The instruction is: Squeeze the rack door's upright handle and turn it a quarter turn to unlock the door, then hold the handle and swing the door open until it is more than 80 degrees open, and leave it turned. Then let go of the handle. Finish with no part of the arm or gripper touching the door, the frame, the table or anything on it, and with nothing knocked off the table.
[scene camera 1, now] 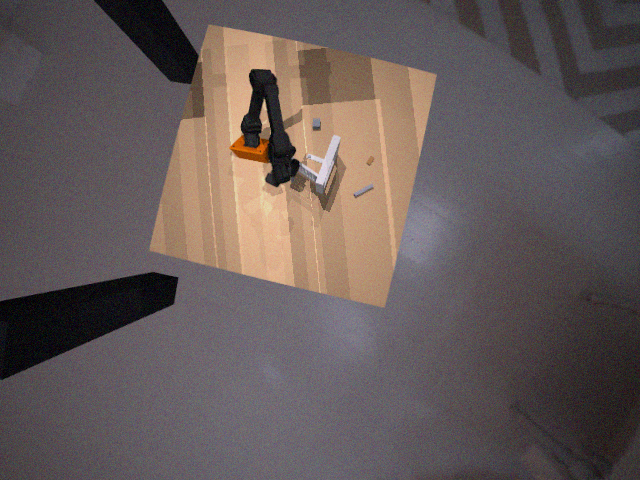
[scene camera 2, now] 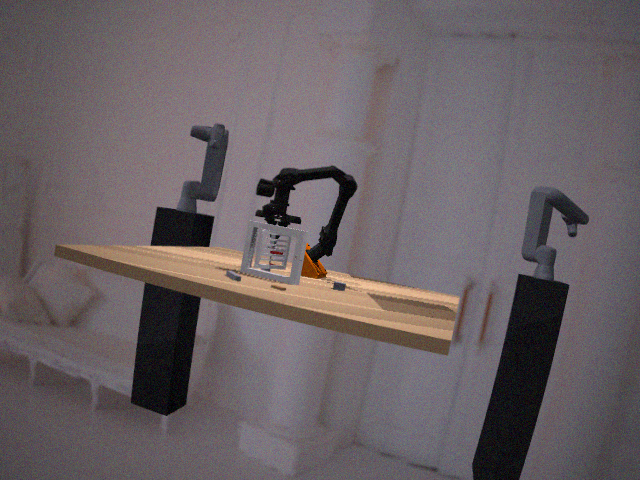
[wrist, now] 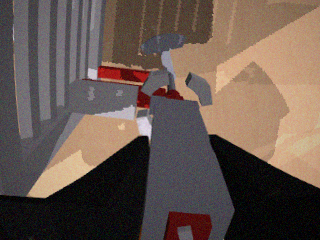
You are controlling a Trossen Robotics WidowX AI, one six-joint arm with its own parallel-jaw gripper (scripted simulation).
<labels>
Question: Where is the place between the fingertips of my gripper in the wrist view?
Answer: At 177, 145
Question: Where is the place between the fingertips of my gripper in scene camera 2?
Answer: At 274, 238
</labels>
